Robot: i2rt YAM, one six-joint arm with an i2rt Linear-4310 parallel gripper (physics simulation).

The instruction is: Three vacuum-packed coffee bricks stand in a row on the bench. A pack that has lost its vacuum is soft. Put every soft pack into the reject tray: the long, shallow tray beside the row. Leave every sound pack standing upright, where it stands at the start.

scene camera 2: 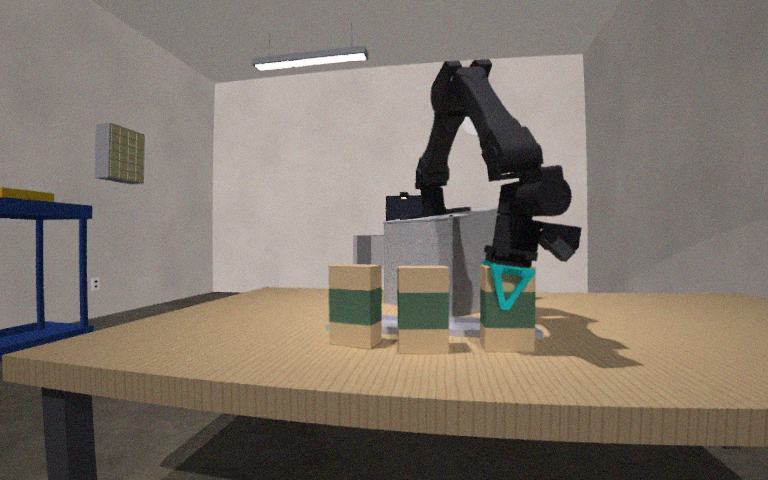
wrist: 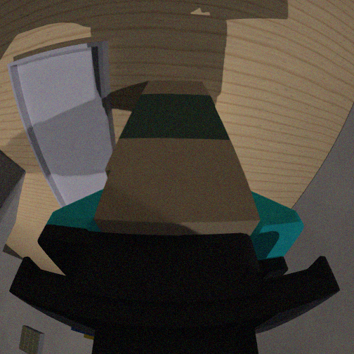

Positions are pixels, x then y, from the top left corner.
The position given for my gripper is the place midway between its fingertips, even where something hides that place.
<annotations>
my gripper: scene camera 2 500, 306; wrist 173, 178
</annotations>
